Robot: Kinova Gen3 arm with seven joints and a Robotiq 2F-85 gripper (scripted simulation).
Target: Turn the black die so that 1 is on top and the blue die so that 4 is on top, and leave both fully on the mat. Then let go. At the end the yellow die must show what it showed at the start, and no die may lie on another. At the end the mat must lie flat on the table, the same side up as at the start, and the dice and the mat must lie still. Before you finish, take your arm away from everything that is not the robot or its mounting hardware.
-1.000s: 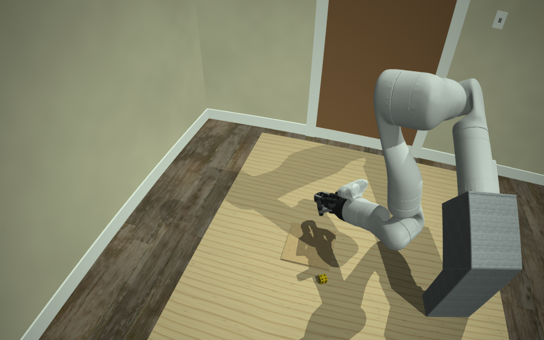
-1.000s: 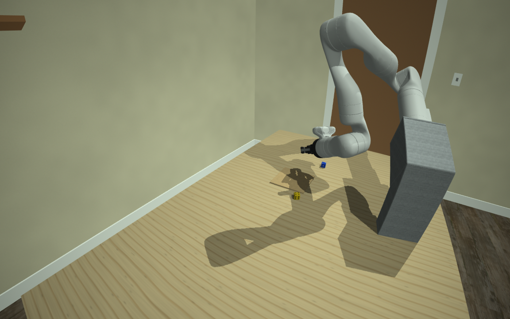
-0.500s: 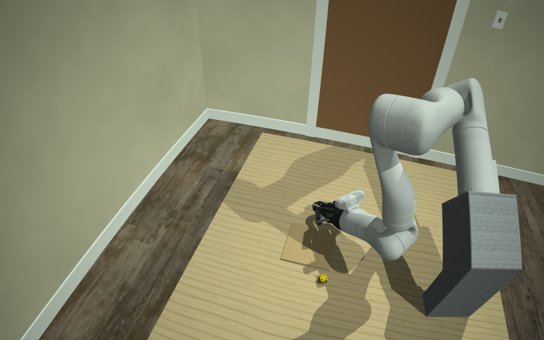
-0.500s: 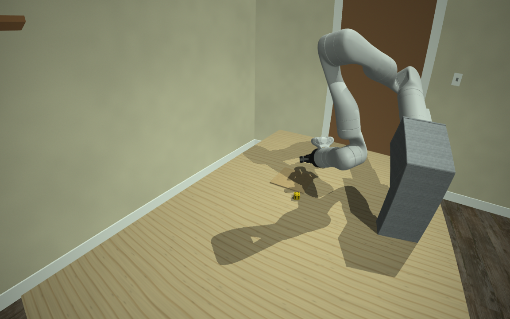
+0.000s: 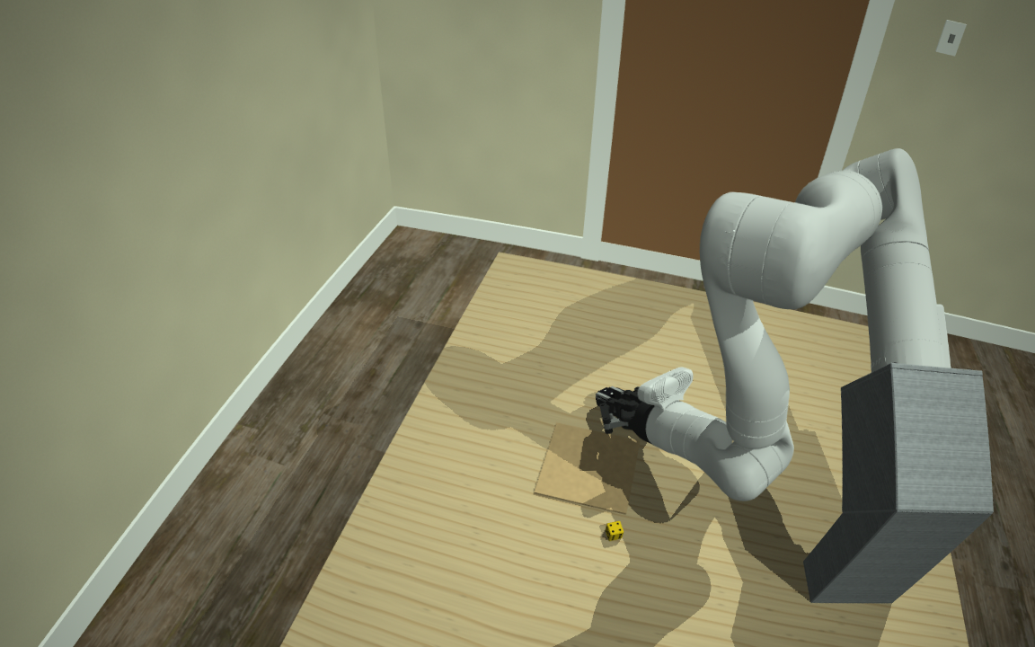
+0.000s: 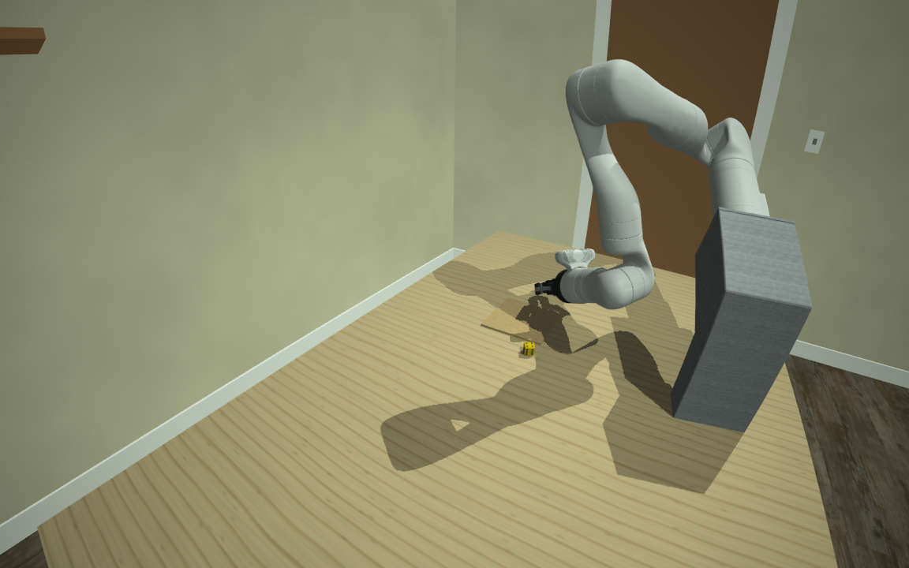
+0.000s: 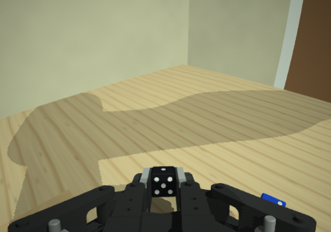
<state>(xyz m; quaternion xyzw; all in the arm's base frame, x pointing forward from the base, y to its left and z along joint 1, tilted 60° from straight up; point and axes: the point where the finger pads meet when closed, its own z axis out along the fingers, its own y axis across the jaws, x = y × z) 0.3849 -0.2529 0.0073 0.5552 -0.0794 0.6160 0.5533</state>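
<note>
Right now the black die is 10 mm ahead of my hand, 10 mm to the right of it and 10 mm below it. Round my hand: yellow die (20 mm behind, 230 mm to the left, 20 mm below); tan mat (20 mm ahead, 120 mm to the left, 30 mm below); blue die (70 mm behind, 40 mm to the right, 20 mm below).
</note>
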